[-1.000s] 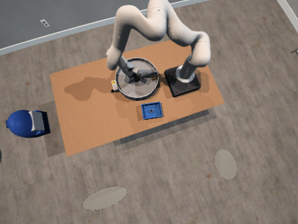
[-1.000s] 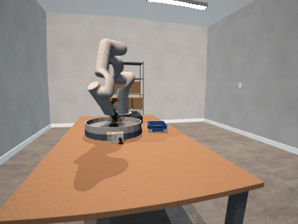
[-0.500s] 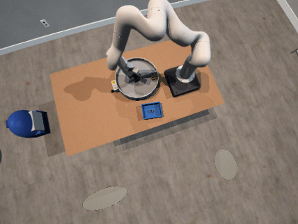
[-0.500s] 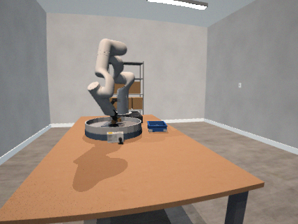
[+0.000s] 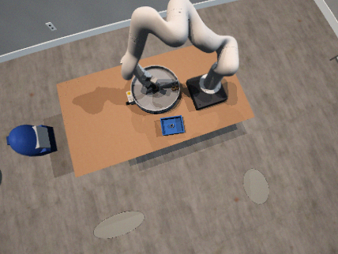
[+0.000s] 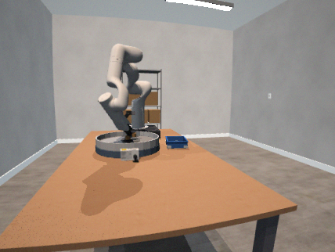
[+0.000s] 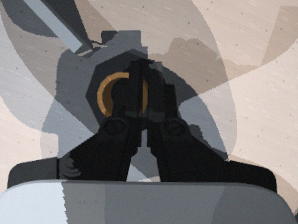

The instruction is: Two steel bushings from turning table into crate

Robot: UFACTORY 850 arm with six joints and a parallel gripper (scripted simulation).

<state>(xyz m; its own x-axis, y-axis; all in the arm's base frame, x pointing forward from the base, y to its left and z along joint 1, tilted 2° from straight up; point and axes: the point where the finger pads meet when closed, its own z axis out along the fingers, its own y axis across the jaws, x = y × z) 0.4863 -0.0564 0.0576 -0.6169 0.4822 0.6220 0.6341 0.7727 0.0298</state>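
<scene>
Now: the grey turning table 6 cm below my hand, 1 cm to the right of it and 1 cm behind it. From my hand the other things lie so: blue crate 34 cm to the left, 9 cm below, 8 cm behind.
</scene>
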